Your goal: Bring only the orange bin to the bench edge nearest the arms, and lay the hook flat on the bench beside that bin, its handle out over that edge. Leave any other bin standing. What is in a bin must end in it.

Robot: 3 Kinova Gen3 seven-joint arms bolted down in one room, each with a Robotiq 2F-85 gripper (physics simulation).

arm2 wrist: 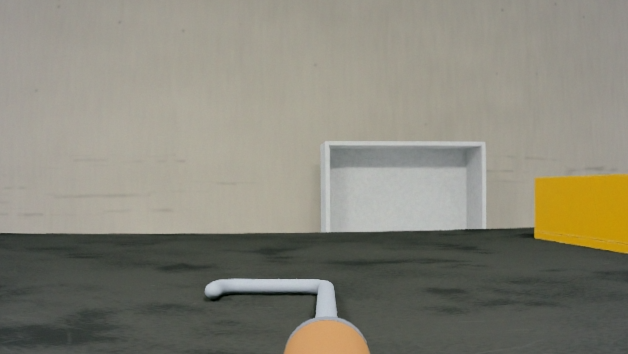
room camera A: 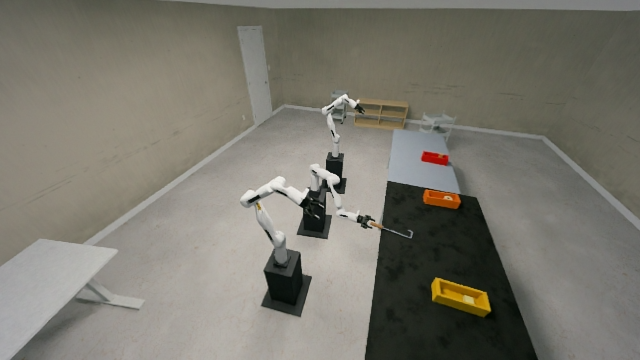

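Observation:
The hook is a grey rod with a bent end and an orange handle. Its bent end is over the dark bench; whether it touches cannot be told. In the room view the middle arm's gripper is shut on the handle, off the bench edge. The arm2 wrist view shows the handle straight ahead. The orange bin stands upright towards the bench's far side, a small pale thing inside. The near arm's gripper and the far arm's gripper are raised off the benches; their fingers are too small to judge.
A yellow bin with a pale block stands on the dark bench. A red bin with a small thing inside stands on the grey-blue bench. A white open box shows beyond the bench. A white table stands at left.

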